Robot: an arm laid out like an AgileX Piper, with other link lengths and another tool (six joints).
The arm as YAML. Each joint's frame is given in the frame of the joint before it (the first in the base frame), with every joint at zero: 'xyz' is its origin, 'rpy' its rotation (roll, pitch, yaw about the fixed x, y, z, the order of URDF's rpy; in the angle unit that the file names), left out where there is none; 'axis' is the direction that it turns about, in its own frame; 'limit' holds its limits. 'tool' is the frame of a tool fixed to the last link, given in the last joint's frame.
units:
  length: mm
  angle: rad
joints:
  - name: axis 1
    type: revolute
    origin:
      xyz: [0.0, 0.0, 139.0]
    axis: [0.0, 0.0, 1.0]
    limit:
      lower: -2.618
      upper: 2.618
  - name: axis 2
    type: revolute
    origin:
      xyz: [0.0, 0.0, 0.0]
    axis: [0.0, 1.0, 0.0]
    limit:
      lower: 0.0
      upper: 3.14
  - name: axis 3
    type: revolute
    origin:
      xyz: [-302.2, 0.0, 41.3]
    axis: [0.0, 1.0, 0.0]
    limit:
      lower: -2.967
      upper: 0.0
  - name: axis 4
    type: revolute
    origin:
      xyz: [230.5, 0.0, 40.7]
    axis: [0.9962, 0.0, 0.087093]
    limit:
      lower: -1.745
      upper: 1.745
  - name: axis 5
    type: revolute
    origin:
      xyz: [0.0, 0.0, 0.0]
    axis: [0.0, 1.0, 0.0]
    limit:
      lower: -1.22
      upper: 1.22
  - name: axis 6
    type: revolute
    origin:
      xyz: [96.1, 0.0, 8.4]
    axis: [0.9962, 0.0, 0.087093]
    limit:
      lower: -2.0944
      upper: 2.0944
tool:
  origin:
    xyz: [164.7, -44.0, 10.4]
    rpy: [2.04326, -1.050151, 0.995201]
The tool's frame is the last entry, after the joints.
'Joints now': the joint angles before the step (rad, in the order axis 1, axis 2, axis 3, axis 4, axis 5, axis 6). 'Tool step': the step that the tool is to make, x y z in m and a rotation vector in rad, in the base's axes. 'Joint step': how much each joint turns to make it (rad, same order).
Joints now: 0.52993 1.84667 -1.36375 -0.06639 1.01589 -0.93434
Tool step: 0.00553 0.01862 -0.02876 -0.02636 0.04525 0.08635
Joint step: 0.01946 0.10231 -0.05187 0.01134 -0.00179 -0.07218
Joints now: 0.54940 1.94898 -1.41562 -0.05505 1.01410 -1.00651
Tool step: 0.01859 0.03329 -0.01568 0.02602 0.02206 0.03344
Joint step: 0.01970 0.12265 -0.15033 0.04155 0.03165 -0.03234
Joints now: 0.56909 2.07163 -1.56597 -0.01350 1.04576 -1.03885
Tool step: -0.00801 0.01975 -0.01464 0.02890 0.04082 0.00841
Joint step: 0.02074 0.04243 -0.02186 0.05219 -0.00213 -0.00944
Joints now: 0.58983 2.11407 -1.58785 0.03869 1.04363 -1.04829
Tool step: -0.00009 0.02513 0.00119 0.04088 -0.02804 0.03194
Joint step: 0.03424 0.00796 -0.00793 0.02161 -0.04605 -0.00901
